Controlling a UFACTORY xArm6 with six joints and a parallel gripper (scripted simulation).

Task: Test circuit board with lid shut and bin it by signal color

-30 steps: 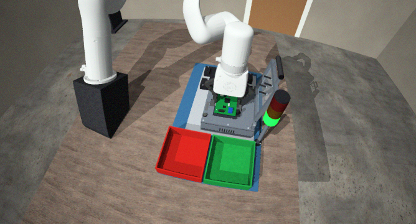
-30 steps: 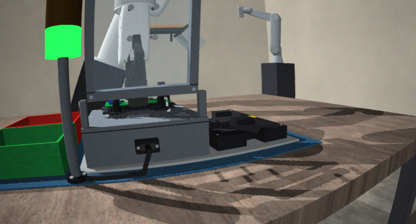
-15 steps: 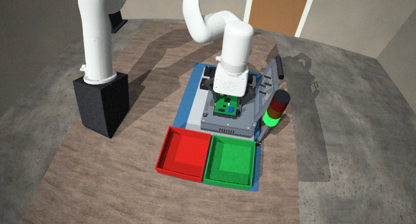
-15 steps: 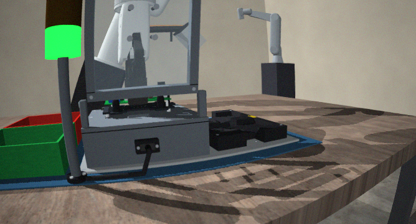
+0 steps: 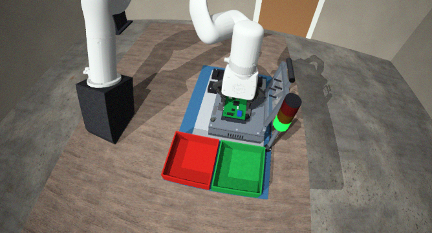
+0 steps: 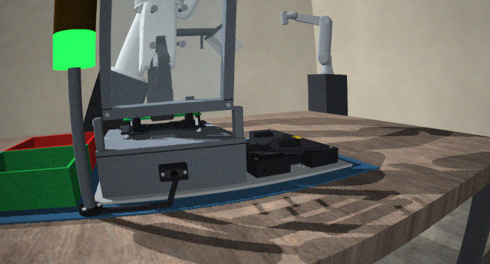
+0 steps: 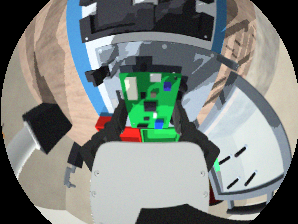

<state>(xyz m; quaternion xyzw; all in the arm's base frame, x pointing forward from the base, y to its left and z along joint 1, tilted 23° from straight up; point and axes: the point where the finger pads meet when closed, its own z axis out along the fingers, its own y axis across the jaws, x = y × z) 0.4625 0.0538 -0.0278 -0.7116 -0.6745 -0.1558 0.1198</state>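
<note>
My gripper is now 10 mm short of the plate, 10 mm to the right of it and 20 mm above it. Also, from my hand: clear lid (120 mm ahead, 90 mm above); green bin (40 mm ahead, 200 mm to the right, 80 mm below); green circuit board (10 mm below).
</note>
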